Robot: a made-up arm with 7 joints. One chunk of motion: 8 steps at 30 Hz.
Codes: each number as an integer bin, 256 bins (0 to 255) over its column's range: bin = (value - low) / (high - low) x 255, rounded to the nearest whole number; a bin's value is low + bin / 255 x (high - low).
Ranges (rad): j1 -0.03..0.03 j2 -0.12..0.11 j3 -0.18..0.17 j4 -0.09..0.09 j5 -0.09..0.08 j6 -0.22..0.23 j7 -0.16..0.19
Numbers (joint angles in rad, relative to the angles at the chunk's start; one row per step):
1: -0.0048 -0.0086 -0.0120 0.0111 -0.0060 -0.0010 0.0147
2: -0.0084 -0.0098 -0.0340 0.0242 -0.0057 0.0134 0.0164
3: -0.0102 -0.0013 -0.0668 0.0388 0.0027 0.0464 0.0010
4: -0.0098 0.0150 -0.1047 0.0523 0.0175 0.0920 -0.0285
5: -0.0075 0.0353 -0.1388 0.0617 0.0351 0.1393 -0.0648
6: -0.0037 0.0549 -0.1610 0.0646 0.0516 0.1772 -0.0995
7: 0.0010 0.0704 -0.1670 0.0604 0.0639 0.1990 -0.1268
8: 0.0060 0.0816 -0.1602 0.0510 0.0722 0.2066 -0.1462
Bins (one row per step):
1: 107 124 122 143 126 124 127
2: 92 122 106 162 126 132 129
3: 84 132 82 182 139 151 117
4: 86 150 55 202 161 177 96
5: 96 172 30 215 188 204 69
6: 112 194 14 219 212 225 44
7: 132 211 9 213 231 237 24
8: 153 224 14 200 243 242 10

